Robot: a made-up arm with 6 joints. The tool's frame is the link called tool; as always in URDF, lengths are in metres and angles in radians. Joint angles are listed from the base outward. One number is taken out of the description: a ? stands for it. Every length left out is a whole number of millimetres.
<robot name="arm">
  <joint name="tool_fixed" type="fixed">
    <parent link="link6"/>
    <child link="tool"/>
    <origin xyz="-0.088 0.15 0" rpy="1.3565 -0.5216 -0.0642"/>
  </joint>
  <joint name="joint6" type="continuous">
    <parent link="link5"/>
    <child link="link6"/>
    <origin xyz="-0.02 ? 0" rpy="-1.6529 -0.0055 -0.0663"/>
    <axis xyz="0 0 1"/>
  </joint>
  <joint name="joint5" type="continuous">
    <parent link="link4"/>
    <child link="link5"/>
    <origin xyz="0.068 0.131 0" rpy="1.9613 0.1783 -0.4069"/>
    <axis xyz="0 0 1"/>
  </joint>
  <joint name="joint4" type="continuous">
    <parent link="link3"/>
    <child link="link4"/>
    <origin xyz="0.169 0.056 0" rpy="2.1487 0.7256 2.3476"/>
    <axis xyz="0 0 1"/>
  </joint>
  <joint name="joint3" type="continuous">
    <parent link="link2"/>
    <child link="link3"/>
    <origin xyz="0.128 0.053 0" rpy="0.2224 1.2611 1.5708"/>
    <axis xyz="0 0 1"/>
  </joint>
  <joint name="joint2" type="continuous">
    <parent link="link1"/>
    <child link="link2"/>
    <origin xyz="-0.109 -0.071 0" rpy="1.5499 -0.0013 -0.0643"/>
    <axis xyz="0 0 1"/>
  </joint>
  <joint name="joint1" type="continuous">
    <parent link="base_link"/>
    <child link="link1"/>
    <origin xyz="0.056 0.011 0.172" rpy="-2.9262 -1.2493 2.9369"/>
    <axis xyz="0 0 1"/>
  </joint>
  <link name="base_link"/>
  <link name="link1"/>
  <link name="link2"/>
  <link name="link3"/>
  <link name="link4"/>
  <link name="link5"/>
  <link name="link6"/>
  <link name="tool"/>
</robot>
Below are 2 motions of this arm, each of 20 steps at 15 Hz.
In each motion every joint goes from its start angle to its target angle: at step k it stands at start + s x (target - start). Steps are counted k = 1, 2, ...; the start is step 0. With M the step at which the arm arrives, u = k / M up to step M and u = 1 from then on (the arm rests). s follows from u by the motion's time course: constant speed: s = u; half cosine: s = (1 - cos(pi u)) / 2; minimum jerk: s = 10 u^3 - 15 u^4 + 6 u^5.
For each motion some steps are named. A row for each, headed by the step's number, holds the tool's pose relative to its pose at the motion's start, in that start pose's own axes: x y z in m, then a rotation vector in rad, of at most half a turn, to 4 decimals.
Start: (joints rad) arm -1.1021 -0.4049 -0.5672 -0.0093 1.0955 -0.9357
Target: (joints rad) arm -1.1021 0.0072 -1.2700 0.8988 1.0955 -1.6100
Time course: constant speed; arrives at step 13
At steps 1, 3, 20:
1: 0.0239 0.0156 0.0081 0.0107 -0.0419 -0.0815
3: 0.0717 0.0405 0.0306 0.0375 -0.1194 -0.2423
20: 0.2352 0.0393 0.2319 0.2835 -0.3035 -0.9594

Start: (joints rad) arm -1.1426 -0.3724 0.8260 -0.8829 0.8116 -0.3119
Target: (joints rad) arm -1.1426 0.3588 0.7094 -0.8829 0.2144 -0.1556
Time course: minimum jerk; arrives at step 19
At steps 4, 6, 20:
4: 0.0026 -0.0029 -0.0067 -0.0484 0.0431 -0.0417
6: 0.0074 -0.0088 -0.0190 -0.1349 0.1153 -0.1188
20: 0.0396 -0.0875 -0.1040 -0.7274 0.4273 -0.7366

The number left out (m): 0.073
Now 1 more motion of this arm.
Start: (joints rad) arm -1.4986 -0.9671 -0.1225 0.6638 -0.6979 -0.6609
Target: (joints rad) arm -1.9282 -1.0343 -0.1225 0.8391 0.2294 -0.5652
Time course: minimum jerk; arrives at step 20
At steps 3, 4, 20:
3: -0.0034 -0.0024 0.0004 0.0128 -0.0136 0.0283
4: -0.0073 -0.0054 0.0007 0.0280 -0.0294 0.0616
20: -0.0911 -0.1619 -0.0178 0.4726 -0.3812 1.1079

